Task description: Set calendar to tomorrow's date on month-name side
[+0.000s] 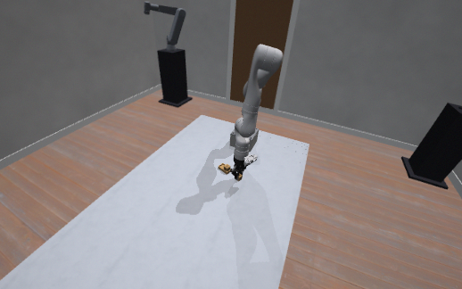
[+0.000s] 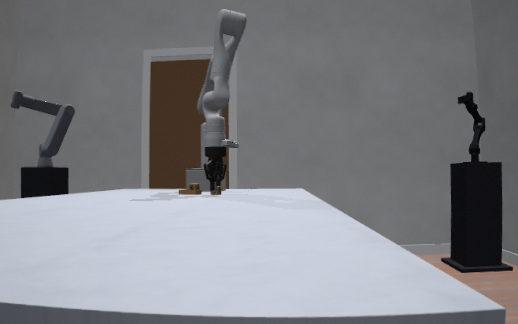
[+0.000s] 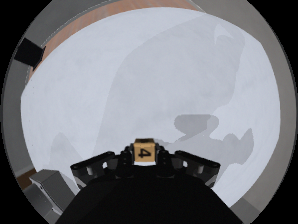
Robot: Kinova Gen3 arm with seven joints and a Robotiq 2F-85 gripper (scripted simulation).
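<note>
Now: the wooden digit cube 1 cm below my hand. Round my hand: wooden calendar tray (10 cm to the right, 3 cm behind, 2 cm below).
</note>
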